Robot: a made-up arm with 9 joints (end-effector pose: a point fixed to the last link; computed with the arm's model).
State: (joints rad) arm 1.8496 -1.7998 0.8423 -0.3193 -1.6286 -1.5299 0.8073 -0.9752 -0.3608
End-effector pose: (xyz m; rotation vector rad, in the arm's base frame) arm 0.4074 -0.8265 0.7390 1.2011 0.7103 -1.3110
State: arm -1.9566 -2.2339 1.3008 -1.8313 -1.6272 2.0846 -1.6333 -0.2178 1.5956
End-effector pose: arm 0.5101 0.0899 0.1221 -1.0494 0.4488 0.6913
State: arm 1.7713 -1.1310 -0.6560 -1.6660 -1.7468 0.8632 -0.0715 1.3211 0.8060
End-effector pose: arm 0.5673 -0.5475 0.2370 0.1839 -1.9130 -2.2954
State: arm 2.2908 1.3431 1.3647 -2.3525 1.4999 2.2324 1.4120 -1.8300 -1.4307
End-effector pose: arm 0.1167 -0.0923 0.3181 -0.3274 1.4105 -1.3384
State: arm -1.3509 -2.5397 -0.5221 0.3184 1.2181 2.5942 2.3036 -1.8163 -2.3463
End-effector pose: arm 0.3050 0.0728 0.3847 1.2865 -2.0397 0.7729
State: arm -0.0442 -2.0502 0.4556 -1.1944 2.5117 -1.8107 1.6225 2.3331 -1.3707
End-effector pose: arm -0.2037 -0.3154 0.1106 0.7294 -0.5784 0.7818
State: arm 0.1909 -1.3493 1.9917 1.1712 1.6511 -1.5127 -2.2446 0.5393 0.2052
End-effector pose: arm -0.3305 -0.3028 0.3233 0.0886 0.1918 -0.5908
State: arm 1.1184 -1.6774 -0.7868 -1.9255 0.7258 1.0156 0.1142 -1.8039 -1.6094
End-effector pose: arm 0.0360 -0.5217 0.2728 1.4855 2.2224 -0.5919
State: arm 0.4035 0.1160 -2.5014 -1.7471 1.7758 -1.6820 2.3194 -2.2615 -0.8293
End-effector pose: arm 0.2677 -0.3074 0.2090 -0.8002 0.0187 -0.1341
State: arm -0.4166 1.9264 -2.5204 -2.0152 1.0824 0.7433 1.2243 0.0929 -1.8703
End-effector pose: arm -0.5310 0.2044 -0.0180 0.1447 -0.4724 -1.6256
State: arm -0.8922 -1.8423 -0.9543 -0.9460 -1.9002 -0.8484 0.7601 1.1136 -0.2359
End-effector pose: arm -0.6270 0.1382 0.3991 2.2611 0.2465 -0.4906
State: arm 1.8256 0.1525 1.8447 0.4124 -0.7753 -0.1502 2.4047 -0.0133 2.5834
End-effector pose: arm 0.6449 -0.3332 -0.3189 0.3224 -0.3124 1.4612
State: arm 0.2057 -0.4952 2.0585 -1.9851 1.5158 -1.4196 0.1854 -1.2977 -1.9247
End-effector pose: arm 0.7949 -0.1457 0.7146 -1.7875 1.5214 -1.0874
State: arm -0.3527 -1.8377 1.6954 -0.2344 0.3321 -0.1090 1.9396 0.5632 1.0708
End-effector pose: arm -0.4323 0.0873 0.4392 -2.9246 0.4644 0.4742
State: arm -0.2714 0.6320 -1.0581 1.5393 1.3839 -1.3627 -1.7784 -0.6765 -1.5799
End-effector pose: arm -0.7930 -0.0786 0.0858 -2.1860 -0.3809 0.6349
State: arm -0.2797 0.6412 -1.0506 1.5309 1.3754 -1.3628 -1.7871 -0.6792 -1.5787
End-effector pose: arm -0.7945 -0.0698 0.0727 -2.1870 -0.3757 0.6133
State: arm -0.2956 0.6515 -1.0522 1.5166 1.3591 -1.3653 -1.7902 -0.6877 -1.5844
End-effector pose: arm -0.7989 -0.0530 0.0548 -2.2017 -0.3660 0.5843
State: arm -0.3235 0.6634 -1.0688 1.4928 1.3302 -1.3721 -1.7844 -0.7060 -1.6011
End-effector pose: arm -0.8074 -0.0237 0.0288 -2.2397 -0.3487 0.5446
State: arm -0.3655 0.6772 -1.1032 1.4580 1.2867 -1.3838 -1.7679 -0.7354 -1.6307
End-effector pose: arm -0.8190 0.0193 -0.0074 -2.3059 -0.3219 0.4940
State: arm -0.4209 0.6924 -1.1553 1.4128 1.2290 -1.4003 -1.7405 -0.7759 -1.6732
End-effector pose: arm -0.8318 0.0730 -0.0549 -2.4020 -0.2862 0.4381
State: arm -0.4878 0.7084 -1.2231 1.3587 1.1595 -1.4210 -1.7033 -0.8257 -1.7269
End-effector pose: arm -0.8436 0.1321 -0.1131 -2.5264 -0.2421 0.3846
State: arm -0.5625 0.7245 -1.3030 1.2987 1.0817 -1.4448 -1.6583 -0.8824 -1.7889
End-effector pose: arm -0.8544 0.1886 -0.1794 -2.6742 -0.1931 0.3448
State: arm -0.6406 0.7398 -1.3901 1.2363 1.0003 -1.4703 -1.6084 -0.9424 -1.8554
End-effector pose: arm -0.8658 0.2351 -0.2481 -2.8366 -0.1435 0.3293
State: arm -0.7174 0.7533 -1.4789 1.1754 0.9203 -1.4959 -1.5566 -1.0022 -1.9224
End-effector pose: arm -0.8811 0.2672 -0.3116 -3.0019 -0.0995 0.3464
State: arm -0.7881 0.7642 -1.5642 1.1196 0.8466 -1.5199 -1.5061 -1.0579 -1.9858
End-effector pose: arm -0.9021 0.2847 -0.3627 3.0756 0.0655 -0.3876
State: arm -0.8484 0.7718 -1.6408 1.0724 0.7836 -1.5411 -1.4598 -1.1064 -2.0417
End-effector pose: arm -0.9283 0.2909 -0.3965 2.9292 0.0459 -0.4240
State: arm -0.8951 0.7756 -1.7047 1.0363 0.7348 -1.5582 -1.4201 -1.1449 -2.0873
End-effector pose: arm -0.9562 0.2903 -0.4129 2.8083 0.0443 -0.4690
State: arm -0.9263 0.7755 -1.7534 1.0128 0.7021 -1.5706 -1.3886 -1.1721 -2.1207
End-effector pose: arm -0.9818 0.2863 -0.4150 2.7200 0.0552 -0.5114
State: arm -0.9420 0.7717 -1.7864 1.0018 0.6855 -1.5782 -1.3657 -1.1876 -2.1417
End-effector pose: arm -1.0019 0.2811 -0.4078 2.6659 0.0731 -0.5444
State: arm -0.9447 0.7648 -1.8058 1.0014 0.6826 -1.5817 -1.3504 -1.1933 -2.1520
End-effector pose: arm -1.0160 0.2754 -0.3953 2.6414 0.0941 -0.5671
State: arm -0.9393 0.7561 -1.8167 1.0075 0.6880 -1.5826 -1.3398 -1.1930 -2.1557
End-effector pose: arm -1.0260 0.2695 -0.3804 2.6350 0.1163 -0.5832
